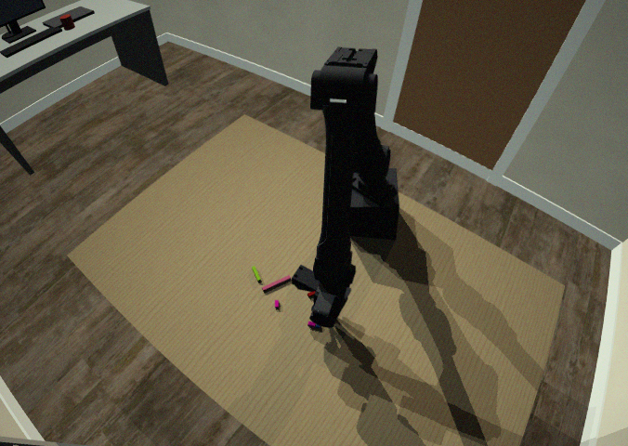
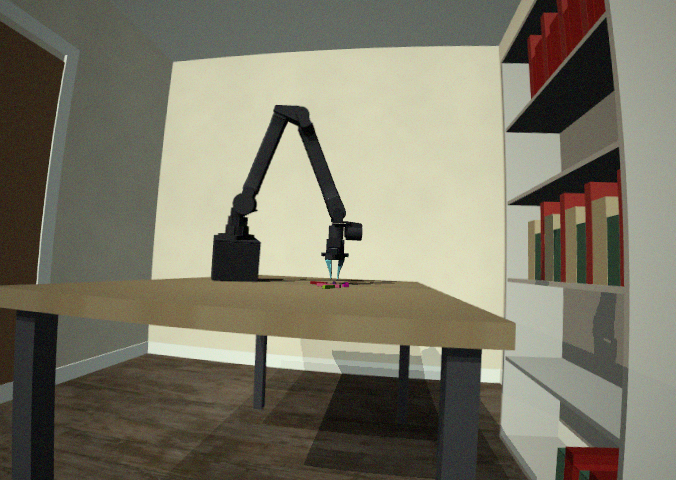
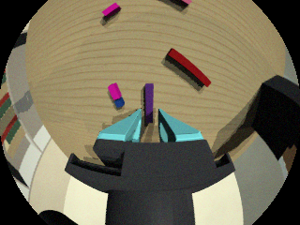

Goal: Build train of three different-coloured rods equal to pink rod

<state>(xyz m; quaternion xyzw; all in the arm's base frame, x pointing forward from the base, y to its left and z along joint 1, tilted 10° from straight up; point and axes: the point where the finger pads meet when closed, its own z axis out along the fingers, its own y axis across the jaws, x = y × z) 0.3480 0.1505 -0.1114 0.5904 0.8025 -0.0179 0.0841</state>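
My gripper is now 20 mm above the purple rod. From my hand the other things lie so: blue rod (40 mm ahead, 20 mm below); then red rod (30 mm behind, 70 mm to the right, 20 mm below); then pink rod (40 mm ahead, 170 mm to the right, 20 mm below).
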